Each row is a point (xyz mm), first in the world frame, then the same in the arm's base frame.
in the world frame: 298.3 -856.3 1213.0
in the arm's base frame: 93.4 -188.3 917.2
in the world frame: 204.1 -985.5 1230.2
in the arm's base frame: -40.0 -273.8 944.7
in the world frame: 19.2 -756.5 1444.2
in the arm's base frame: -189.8 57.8 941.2
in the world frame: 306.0 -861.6 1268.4
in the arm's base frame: 82.0 -165.1 967.0
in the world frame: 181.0 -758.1 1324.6
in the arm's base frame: -10.6 -30.1 915.2
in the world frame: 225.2 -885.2 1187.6
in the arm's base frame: 25.9 -214.8 877.6
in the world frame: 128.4 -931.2 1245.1
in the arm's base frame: -93.3 -209.0 901.6
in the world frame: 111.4 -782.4 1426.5
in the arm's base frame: -111.2 13.0 977.3
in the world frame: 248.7 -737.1 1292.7
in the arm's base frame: 66.4 -39.2 909.9
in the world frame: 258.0 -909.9 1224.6
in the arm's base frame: 35.6 -221.3 931.7
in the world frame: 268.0 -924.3 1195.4
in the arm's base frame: 48.3 -250.1 918.6
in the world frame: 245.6 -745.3 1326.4
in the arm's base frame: 50.8 -28.1 939.0
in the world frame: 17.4 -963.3 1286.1
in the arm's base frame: -215.4 -198.0 900.4
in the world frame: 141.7 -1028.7 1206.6
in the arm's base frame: -103.4 -313.0 917.2
